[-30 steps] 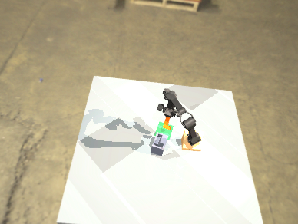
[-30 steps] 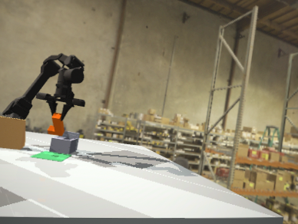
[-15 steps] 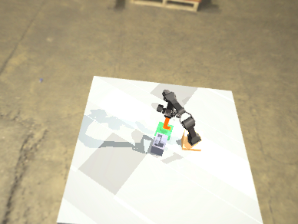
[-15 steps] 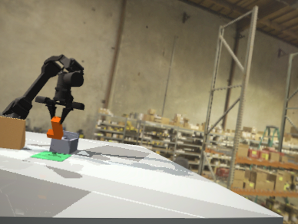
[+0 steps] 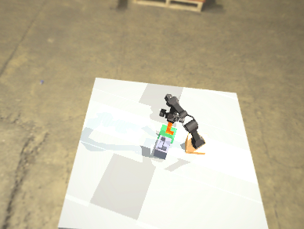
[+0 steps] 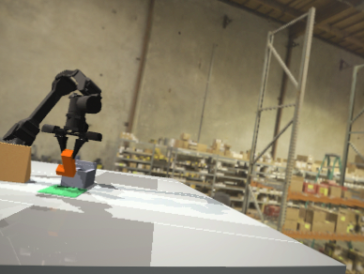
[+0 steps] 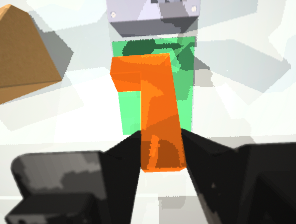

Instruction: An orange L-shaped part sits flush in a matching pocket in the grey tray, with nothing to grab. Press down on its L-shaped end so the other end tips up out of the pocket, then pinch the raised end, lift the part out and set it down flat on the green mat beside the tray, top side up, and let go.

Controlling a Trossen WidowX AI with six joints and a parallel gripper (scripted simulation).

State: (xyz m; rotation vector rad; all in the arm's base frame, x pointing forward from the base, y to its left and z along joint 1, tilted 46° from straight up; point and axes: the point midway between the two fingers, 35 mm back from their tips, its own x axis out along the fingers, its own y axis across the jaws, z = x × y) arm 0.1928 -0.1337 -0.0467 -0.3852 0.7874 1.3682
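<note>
Now: the green mat 130 mm below my gripper tip, 20 mm to the left of it and 10 mm ahead of it. From my gripper tip the other things lie so: orange L-shaped part (30 mm to the left, 30 mm below, 10 mm behind).
</note>
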